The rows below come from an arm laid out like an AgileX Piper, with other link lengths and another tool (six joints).
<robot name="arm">
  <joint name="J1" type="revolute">
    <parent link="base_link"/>
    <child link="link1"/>
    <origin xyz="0 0 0.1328"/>
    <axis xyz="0 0 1"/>
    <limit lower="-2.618" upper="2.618"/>
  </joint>
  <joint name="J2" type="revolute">
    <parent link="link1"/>
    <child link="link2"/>
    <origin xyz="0 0 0"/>
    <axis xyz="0 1 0"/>
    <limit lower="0" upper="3.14"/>
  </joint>
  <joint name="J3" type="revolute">
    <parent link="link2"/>
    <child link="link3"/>
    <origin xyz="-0.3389 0 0.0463"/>
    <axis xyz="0 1 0"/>
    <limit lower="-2.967" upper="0"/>
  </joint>
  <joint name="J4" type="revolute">
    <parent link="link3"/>
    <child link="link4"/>
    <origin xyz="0.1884 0 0.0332"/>
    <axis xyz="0.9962 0 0.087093"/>
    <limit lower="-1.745" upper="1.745"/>
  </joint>
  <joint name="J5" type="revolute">
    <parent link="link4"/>
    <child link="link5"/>
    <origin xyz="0 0 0"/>
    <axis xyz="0 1 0"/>
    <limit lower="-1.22" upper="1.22"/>
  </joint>
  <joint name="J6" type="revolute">
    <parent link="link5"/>
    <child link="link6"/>
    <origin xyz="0.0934 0 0.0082"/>
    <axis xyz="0.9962 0 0.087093"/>
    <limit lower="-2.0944" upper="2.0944"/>
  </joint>
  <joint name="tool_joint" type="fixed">
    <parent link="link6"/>
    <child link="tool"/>
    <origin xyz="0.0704 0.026 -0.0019" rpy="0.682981 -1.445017 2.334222"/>
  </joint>
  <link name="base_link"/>
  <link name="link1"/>
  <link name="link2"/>
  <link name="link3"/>
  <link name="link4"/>
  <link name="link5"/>
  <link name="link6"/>
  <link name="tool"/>
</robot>
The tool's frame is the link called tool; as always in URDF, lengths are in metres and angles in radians.
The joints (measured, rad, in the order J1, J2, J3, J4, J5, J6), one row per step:
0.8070 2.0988 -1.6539 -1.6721 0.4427 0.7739
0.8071 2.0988 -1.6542 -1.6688 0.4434 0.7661
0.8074 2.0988 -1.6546 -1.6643 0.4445 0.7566
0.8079 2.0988 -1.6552 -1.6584 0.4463 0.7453
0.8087 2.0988 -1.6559 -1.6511 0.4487 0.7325
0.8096 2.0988 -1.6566 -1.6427 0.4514 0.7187
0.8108 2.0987 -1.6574 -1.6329 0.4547 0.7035
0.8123 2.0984 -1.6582 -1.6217 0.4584 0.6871
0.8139 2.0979 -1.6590 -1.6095 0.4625 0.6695
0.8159 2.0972 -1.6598 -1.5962 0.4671 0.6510
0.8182 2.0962 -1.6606 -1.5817 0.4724 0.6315
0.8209 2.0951 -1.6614 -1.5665 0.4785 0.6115
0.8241 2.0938 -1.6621 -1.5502 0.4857 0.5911
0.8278 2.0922 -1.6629 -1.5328 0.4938 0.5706
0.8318 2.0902 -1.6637 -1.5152 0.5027 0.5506
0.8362 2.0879 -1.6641 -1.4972 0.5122 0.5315
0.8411 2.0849 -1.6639 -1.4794 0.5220 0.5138
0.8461 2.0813 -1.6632 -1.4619 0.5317 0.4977
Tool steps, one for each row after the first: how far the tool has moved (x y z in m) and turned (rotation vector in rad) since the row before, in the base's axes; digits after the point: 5 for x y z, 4 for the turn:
0.00001 -0.00024 -0.00011 -0.0048 -0.0007 0.0004
-0.00004 -0.00025 -0.00015 -0.0056 -0.0007 0.0003
-0.00007 -0.00030 -0.00015 -0.0063 -0.0006 -0.0001
-0.00015 -0.00030 -0.00019 -0.0068 -0.0004 -0.0004
-0.00020 -0.00032 -0.00025 -0.0070 0.0000 -0.0007
-0.00030 -0.00033 -0.00025 -0.0074 0.0002 -0.0010
-0.00043 -0.00032 -0.00023 -0.0075 0.0006 -0.0011
-0.00049 -0.00038 -0.00019 -0.0080 0.0008 -0.0013
-0.00066 -0.00034 -0.00015 -0.0081 0.0011 -0.0015
-0.00080 -0.00037 -0.00007 -0.0082 0.0014 -0.0018
-0.00093 -0.00035 -0.00007 -0.0084 0.0016 -0.0022
-0.00112 -0.00035 -0.00007 -0.0083 0.0022 -0.0029
-0.00132 -0.00031 0.00004 -0.0077 0.0027 -0.0034
-0.00146 -0.00034 0.00021 -0.0072 0.0028 -0.0040
-0.00169 -0.00032 0.00019 -0.0065 0.0036 -0.0044
-0.00200 -0.00027 0.00034 -0.0055 0.0040 -0.0044
-0.00218 -0.00030 0.00048 -0.0042 0.0044 -0.0045

